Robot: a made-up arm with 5 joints.
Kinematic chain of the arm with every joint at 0, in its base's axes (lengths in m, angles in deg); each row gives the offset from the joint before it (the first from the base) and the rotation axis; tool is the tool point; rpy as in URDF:
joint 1: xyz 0.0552 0 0.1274 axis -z
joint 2: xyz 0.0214 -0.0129 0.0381 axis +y
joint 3: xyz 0.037 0 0.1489 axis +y
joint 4: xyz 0.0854 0 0.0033 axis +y
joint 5: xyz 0.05 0.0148 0 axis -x
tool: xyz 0 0 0 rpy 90 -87.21 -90
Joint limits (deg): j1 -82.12..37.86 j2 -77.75..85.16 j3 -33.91..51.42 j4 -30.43..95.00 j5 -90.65..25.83
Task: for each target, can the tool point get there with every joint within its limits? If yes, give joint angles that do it. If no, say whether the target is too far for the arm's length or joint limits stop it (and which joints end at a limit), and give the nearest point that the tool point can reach.
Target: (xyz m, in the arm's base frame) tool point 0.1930 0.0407 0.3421
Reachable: yes | joints -15.68 -14.16 -11.38 44.91 -16.99
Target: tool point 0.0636 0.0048 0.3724
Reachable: yes | joints -18.30 -56.56 2.50 26.79 -7.25
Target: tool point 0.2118 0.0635 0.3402
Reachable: yes | joints -21.44 -8.68 3.97 -8.69 -35.64
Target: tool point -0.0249 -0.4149 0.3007
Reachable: no: too far | nearest point 0.0191 -0.1869 0.3421 | short by 0.236 m
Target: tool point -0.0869 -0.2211 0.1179
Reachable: no: joint limits stop it (at a limit: joint 2, joint 3, joint 4) | nearest point -0.0477 -0.1601 0.3421 | short by 0.236 m
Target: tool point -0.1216 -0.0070 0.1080
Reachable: no: joint limits stop it (at a limit: joint 2, joint 3, joint 4) | nearest point 0.0321 -0.0009 0.2275 | short by 0.195 m
